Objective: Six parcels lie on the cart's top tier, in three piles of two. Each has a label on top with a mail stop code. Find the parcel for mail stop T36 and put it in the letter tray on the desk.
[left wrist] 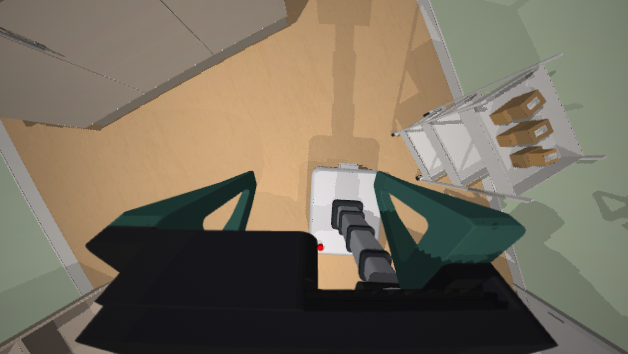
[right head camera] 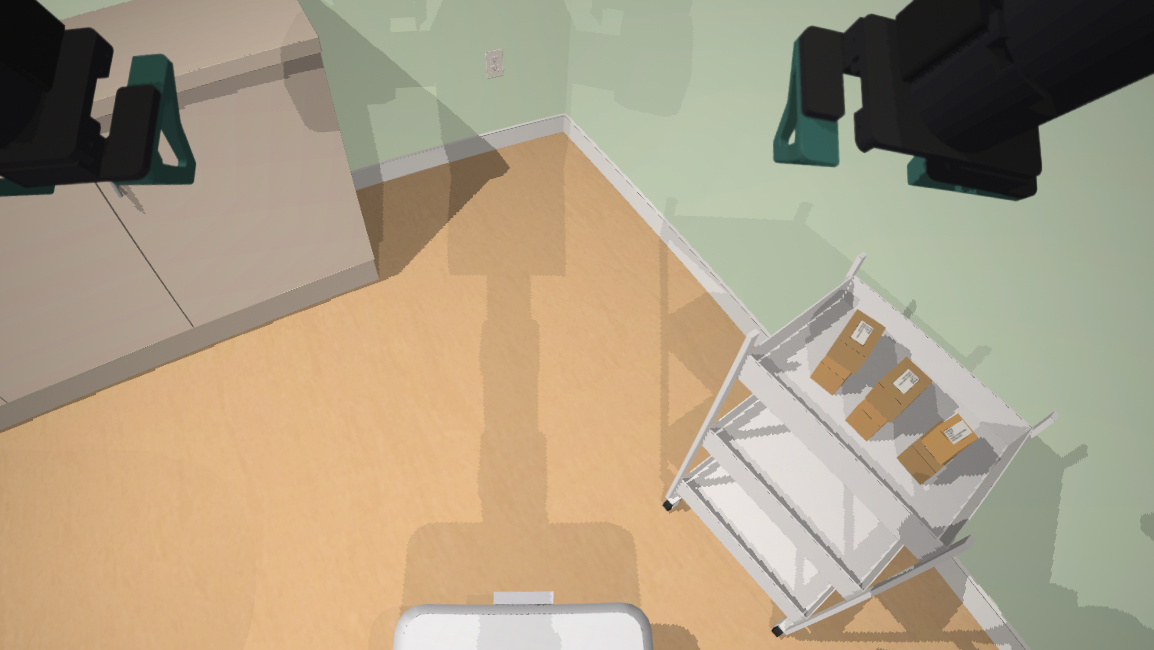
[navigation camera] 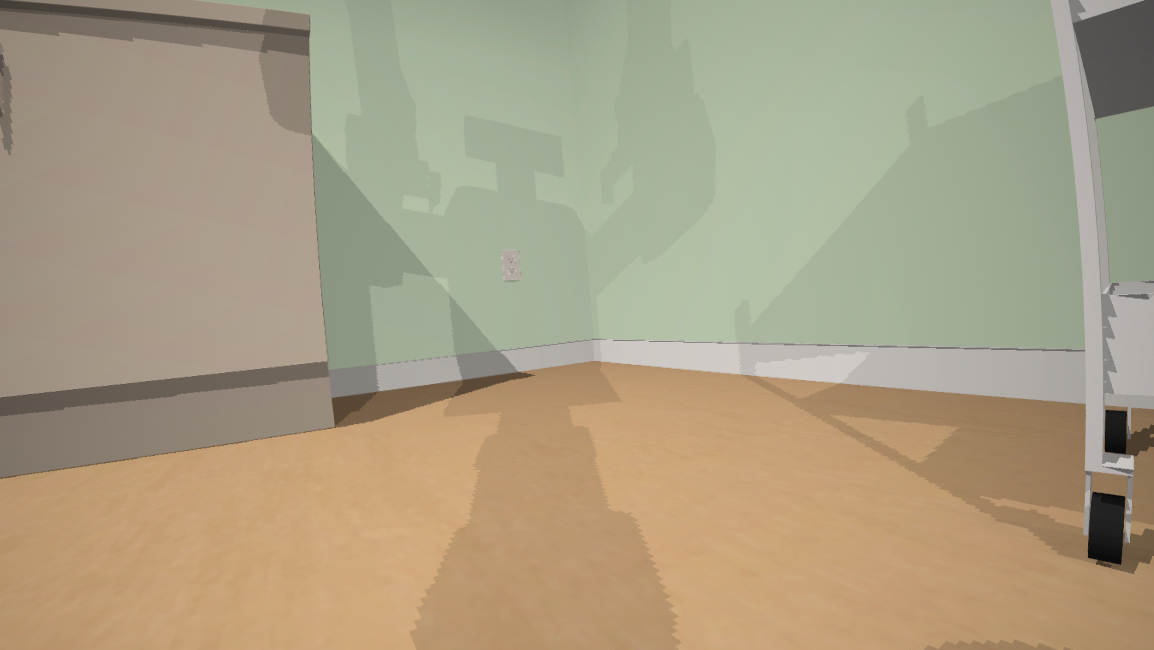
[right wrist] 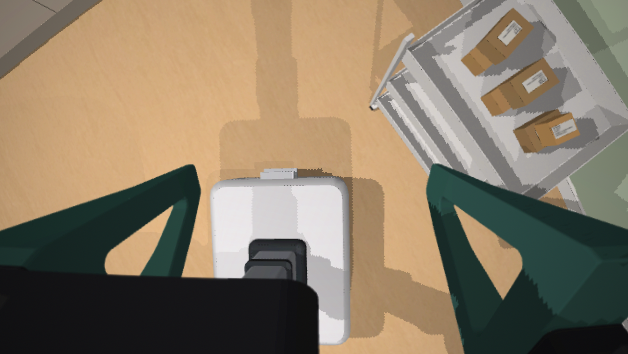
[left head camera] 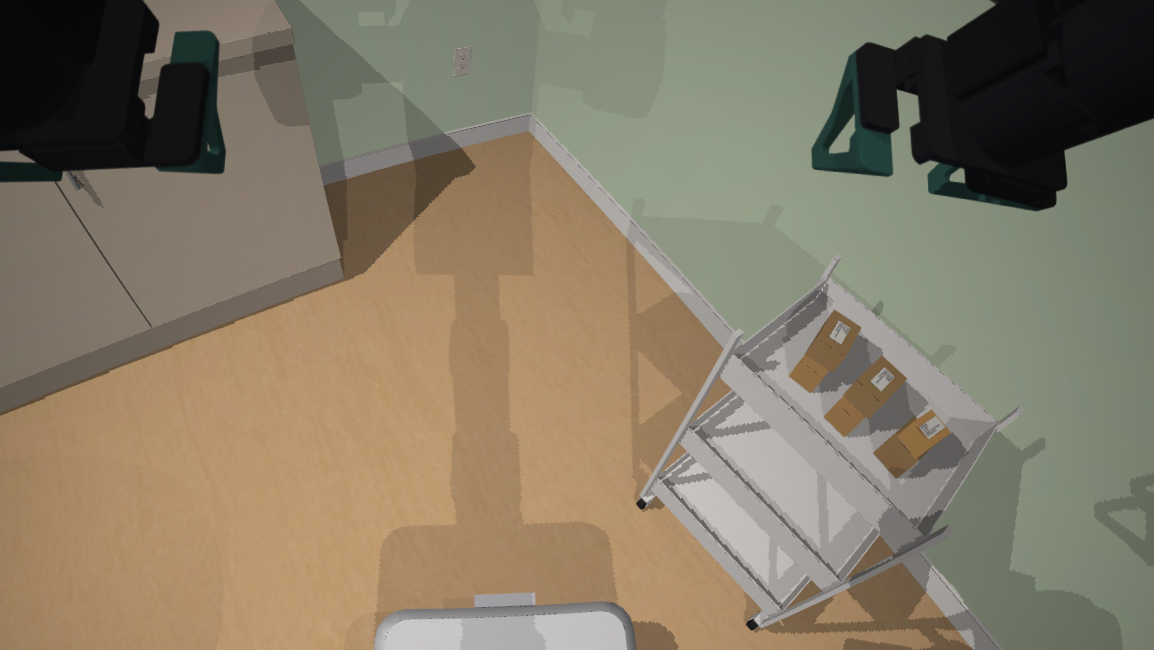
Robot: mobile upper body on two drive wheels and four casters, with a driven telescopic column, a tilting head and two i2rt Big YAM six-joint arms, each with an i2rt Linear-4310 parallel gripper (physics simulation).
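Frame: origin at the left arm's base, x up, y back, z right, level; metres.
Where they show: left gripper, between the fingertips: (left wrist: 315, 177) (right head camera: 121, 178) (left head camera: 140, 165); right gripper, between the fingertips: (right head camera: 845, 163) (right wrist: 313, 177) (left head camera: 874, 171).
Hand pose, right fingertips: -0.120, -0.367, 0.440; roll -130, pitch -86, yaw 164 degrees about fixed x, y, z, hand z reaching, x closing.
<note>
After its pixels a point has its place, as x, y, z.
Three piles of brown parcels stand on the top tier of the white cart (left head camera: 759, 391) {-0.702, -0.550, 0.645} (right head camera: 779, 395) {-0.701, -0.545, 0.648} (left wrist: 480, 140) {-0.713, -0.493, 0.684} (right wrist: 465, 115) {-0.747, -0.479, 0.748} at the right: a left pile (left head camera: 831, 347) {-0.646, -0.601, 0.777} (right head camera: 851, 347) {-0.646, -0.602, 0.775} (right wrist: 500, 42) {-0.645, -0.612, 0.786}, a middle pile (left head camera: 872, 391) {-0.645, -0.509, 0.823} (right head camera: 896, 389) {-0.645, -0.517, 0.830} (right wrist: 520, 89) {-0.645, -0.516, 0.824} and a right pile (left head camera: 912, 440) {-0.675, -0.427, 0.891} (right head camera: 940, 444) {-0.667, -0.425, 0.891} (right wrist: 547, 132) {-0.661, -0.430, 0.890}. Each top parcel has a white label; the codes are too small to read. Labels of the lower parcels are hidden. My left gripper (left head camera: 113, 173) {-0.128, -0.354, -0.007} (left wrist: 315, 177) {-0.128, -0.354, -0.007} and right gripper (left head camera: 908, 179) {-0.120, -0.367, 0.440} (right wrist: 313, 165) {-0.120, -0.367, 0.440} are open and empty, away from the parcels. The letter tray does not show.
A beige cabinet (left head camera: 226, 209) {-0.945, -1.253, -0.508} (right head camera: 258, 209) {-0.928, -1.251, -0.512} (navigation camera: 161, 201) {-0.912, -1.242, -0.528} with doors stands at the left. My white base (left head camera: 500, 633) {-1.149, -0.266, 0.213} (right wrist: 230, 210) {-1.150, -0.211, 0.050} is at the bottom. Green walls meet in a corner ahead, with an outlet (left head camera: 461, 61) {-1.008, -2.212, 0.069} (navigation camera: 511, 265) {-1.011, -2.215, 0.073}. A cart post (navigation camera: 1090, 322) {-1.228, -0.614, 0.587} stands at the right in the navigation view.
</note>
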